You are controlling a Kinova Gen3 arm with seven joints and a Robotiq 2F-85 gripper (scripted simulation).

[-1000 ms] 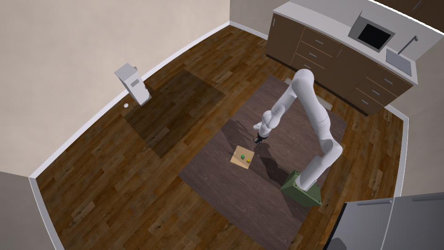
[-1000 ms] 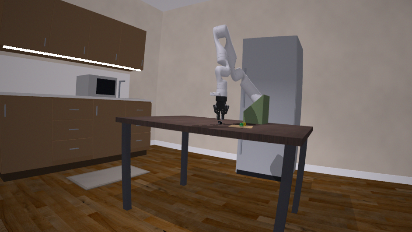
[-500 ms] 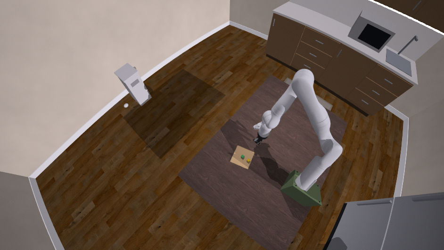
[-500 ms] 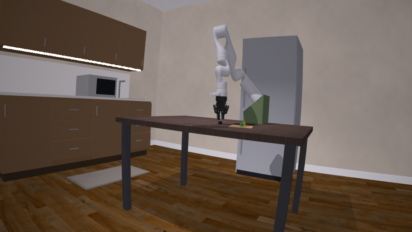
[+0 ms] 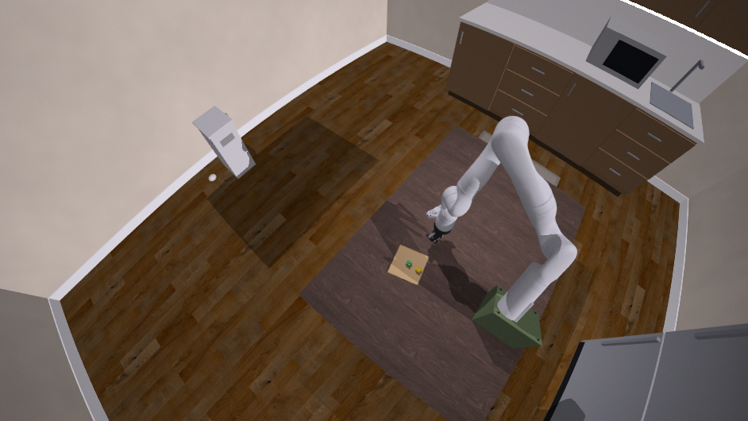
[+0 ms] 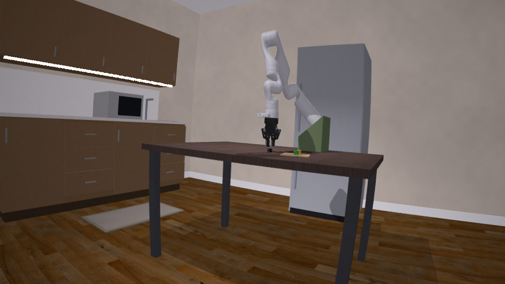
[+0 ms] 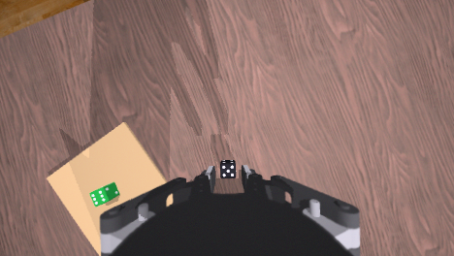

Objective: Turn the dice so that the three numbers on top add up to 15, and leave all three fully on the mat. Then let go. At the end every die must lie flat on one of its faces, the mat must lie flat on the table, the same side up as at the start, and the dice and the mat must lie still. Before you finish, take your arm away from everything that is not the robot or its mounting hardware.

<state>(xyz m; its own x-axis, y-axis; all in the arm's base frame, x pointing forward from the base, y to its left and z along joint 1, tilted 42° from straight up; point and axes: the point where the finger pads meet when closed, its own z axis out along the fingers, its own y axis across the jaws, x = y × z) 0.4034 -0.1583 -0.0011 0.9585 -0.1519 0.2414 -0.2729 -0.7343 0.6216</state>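
Now: the black die 4 cm below my hand. The rest, counted from my hand: yellow die (16 cm to the left, 3 cm below, 3 cm behind); then green die (17 cm to the left, 3 cm below, 2 cm ahead); then tan mat (17 cm to the left, 4 cm below, 2 cm ahead).
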